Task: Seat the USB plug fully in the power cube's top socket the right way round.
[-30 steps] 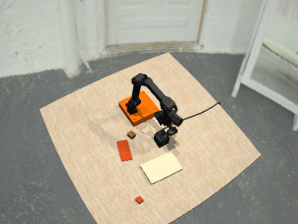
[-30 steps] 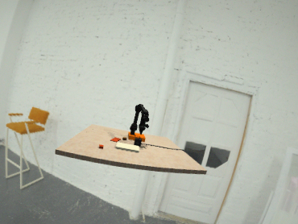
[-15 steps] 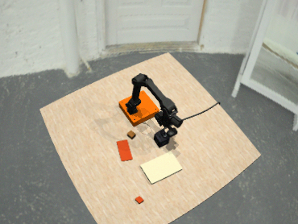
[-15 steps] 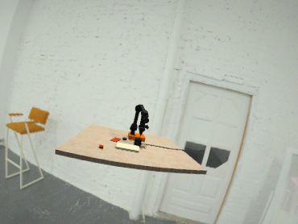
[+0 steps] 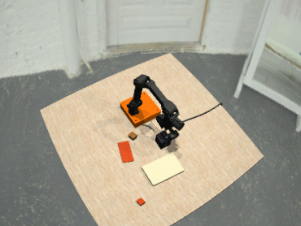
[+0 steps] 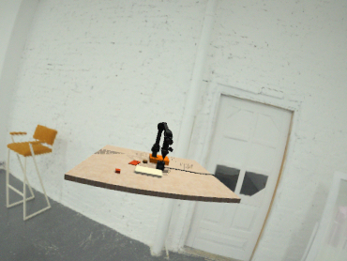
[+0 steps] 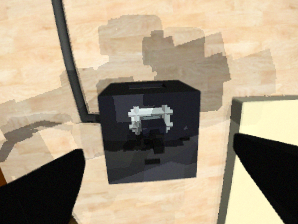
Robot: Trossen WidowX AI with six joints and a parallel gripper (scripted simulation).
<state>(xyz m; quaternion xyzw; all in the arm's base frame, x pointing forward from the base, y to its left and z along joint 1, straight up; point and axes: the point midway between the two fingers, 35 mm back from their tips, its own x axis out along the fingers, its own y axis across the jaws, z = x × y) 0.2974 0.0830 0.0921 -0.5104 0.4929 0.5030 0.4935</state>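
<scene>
Now: the black USB plug 2 cm below my gripper tip. From my gripper tip the other things lie so: small red square (33 cm ahead, 36 cm to the right, 10 cm below); red-orange flat block (5 cm behind, 27 cm to the right, 11 cm below); cream flat pad (18 cm ahead, 12 cm to the right, 10 cm below).
</scene>
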